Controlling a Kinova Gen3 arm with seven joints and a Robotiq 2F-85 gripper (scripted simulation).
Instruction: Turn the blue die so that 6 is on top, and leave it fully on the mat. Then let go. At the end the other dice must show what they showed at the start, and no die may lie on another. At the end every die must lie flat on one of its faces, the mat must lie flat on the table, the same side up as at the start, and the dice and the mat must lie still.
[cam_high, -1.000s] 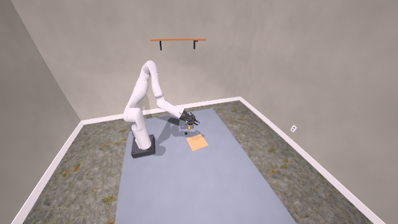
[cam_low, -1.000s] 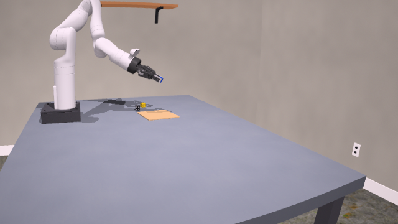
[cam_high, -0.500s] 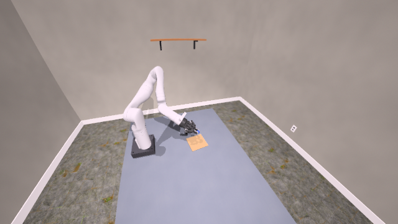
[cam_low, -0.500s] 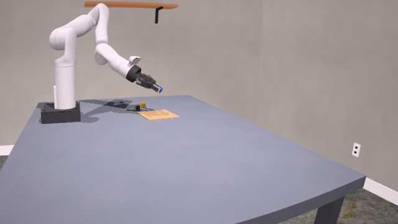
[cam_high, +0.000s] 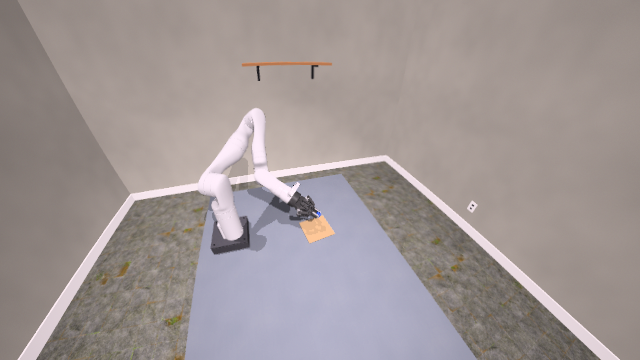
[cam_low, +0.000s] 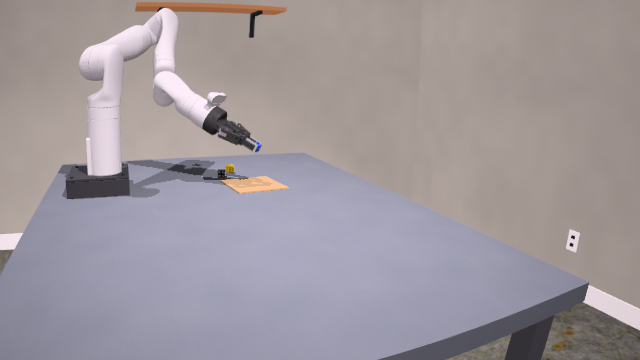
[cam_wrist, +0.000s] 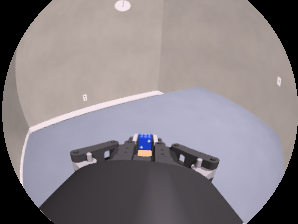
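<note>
The mat lies 110 mm below my hand. From my hand the other things lie so: black die (70 mm behind, 110 mm to the left, 100 mm below); yellow die (30 mm behind, 170 mm to the left, 100 mm below); blue die (10 mm ahead, 10 mm to the right, 10 mm below).
</note>
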